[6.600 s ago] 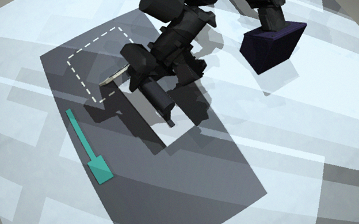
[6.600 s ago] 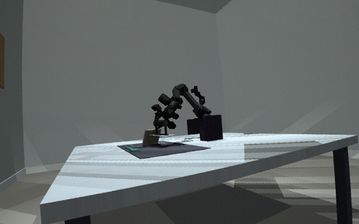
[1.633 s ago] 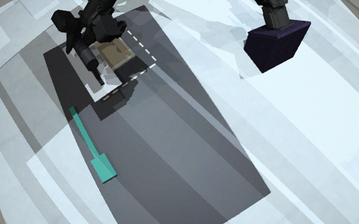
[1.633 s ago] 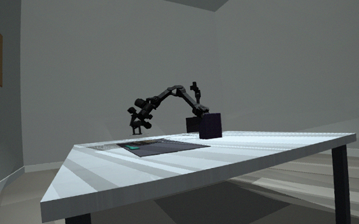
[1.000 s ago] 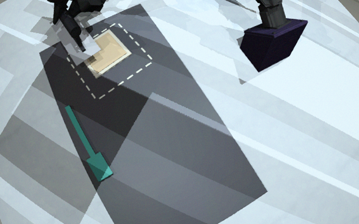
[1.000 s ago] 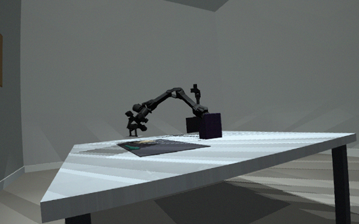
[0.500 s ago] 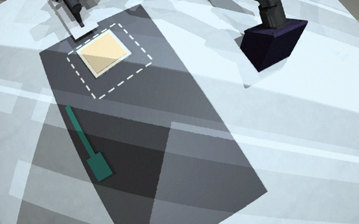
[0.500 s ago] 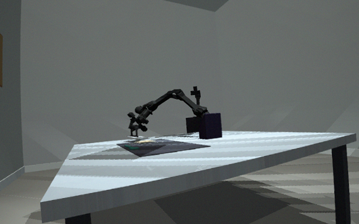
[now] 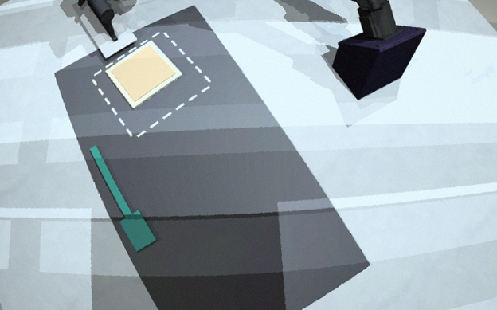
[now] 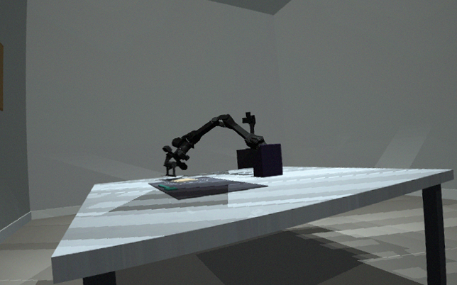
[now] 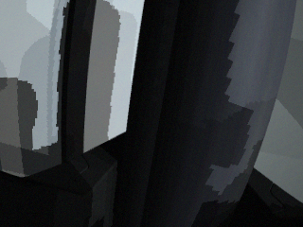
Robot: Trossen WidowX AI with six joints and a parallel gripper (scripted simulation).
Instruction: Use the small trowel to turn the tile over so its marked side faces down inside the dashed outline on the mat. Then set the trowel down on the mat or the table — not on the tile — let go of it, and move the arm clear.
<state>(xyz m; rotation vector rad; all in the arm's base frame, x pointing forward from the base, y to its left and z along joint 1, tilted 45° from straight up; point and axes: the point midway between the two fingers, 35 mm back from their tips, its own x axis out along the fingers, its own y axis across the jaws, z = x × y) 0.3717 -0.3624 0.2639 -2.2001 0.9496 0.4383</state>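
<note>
Right now the green trowel is 13 cm ahead of my gripper tip, 40 cm to the left of it and 7 cm below it. Also, from my gripper tip: tile 3 cm behind, 19 cm to the left, 7 cm below; then dark mat 1 cm behind, 40 cm to the left, 9 cm below.
</note>
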